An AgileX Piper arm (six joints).
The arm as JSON. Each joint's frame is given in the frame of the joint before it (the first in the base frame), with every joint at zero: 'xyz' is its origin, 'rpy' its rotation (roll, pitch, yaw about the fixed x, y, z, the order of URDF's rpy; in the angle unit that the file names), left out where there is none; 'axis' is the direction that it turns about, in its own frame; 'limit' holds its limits. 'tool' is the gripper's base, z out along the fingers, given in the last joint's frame.
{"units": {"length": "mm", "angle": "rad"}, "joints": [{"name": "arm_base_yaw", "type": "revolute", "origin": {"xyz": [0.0, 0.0, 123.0]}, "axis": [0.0, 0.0, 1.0], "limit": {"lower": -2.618, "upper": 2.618}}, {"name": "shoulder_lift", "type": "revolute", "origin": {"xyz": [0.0, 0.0, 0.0], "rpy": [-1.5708, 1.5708, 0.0]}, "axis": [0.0, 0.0, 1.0], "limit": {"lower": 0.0, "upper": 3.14}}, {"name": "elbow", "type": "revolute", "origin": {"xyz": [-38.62, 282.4, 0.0]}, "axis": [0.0, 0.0, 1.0], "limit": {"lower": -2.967, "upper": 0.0}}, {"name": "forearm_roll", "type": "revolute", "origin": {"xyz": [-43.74, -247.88, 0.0], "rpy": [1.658, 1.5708, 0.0]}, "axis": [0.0, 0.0, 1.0], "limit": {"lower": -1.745, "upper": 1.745}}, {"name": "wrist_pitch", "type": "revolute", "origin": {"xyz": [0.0, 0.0, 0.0], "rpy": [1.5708, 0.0, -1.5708]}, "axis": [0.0, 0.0, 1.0], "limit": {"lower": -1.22, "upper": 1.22}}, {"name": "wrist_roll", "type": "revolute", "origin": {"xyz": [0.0, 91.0, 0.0], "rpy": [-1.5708, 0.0, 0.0]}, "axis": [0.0, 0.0, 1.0], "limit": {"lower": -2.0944, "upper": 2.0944}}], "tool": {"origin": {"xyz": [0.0, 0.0, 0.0], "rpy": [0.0, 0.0, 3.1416]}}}
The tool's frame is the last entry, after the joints.
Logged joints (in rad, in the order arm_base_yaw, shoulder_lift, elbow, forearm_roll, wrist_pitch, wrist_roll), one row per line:
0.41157 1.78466 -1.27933 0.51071 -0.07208 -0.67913
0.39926 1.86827 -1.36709 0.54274 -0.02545 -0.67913
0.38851 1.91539 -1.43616 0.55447 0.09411 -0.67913
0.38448 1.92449 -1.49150 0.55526 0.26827 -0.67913
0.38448 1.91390 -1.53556 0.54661 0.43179 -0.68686
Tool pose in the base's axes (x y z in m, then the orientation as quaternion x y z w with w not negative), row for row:
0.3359 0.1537 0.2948 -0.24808 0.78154 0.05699 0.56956
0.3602 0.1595 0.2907 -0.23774 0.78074 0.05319 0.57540
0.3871 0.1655 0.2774 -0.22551 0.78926 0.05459 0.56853
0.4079 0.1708 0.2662 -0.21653 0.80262 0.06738 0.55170
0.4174 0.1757 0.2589 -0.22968 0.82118 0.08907 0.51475
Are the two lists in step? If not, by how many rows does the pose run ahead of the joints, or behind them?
The pose runs 2 rows behind the joints: the pose in row i belongs to the joints in row i - 2.
